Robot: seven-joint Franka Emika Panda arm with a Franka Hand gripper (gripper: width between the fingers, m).
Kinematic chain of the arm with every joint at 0, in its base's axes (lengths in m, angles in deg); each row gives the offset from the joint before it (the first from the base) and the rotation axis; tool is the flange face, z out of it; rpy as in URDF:
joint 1: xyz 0 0 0.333 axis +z
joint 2: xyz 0 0 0 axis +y
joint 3: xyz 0 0 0.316 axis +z
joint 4: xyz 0.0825 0 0 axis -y
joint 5: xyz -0.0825 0 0.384 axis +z
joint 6: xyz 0 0 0 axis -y
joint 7: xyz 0.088 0 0 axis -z
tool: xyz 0 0 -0.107 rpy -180 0 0
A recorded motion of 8 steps. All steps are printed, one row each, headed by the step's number.
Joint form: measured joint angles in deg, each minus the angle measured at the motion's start. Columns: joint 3, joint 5, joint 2, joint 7, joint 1, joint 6, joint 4.
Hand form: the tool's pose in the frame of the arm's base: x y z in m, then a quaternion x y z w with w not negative. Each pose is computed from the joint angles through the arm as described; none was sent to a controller.
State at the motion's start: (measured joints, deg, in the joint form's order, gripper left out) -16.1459 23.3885 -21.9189 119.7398 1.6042 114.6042 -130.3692
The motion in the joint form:
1: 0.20 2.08 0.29 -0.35 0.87 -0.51 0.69
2: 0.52 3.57 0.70 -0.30 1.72 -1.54 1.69
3: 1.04 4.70 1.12 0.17 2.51 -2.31 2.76
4: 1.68 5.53 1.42 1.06 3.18 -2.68 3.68
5: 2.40 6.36 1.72 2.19 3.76 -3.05 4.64
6: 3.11 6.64 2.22 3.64 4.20 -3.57 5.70
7: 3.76 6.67 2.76 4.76 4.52 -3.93 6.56
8: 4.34 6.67 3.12 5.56 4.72 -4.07 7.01
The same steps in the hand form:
1: 0.4451 -0.0901 0.5209 -0.31761 0.91258 0.18012 0.18409
2: 0.4493 -0.0792 0.5259 -0.32370 0.90743 0.19291 0.18595
3: 0.4539 -0.0677 0.5317 -0.32862 0.90344 0.20209 0.18702
4: 0.4578 -0.0564 0.5375 -0.33056 0.90113 0.20801 0.18822
5: 0.4615 -0.0451 0.5438 -0.33072 0.89946 0.21412 0.18908
6: 0.4654 -0.0350 0.5487 -0.32941 0.89984 0.21775 0.18538
7: 0.4689 -0.0266 0.5516 -0.32942 0.90042 0.21909 0.18089
8: 0.4711 -0.0198 0.5526 -0.32974 0.90090 0.21972 0.17712

